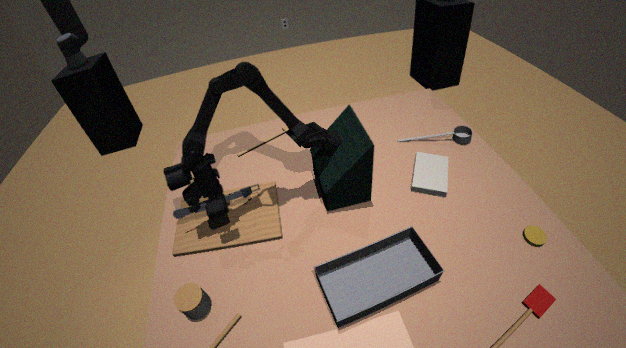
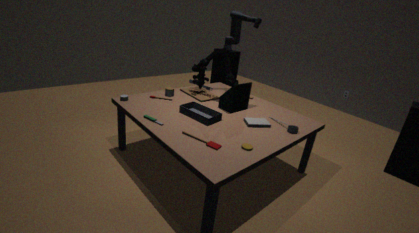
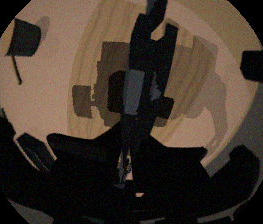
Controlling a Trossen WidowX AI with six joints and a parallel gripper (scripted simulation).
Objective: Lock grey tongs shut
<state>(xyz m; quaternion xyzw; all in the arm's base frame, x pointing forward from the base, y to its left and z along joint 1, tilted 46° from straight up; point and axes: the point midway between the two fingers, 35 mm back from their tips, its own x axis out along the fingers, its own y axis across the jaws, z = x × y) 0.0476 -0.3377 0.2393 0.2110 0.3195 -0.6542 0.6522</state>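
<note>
Right now my gripper tip is 50 mm above the wooden board. Round my gripper tip: tan-topped cylinder (280 mm ahead, 110 mm to the right, 20 mm below); white block (730 mm to the left, 70 mm ahead, 40 mm below); roasting tin (390 mm to the left, 350 mm ahead, 30 mm below).
</note>
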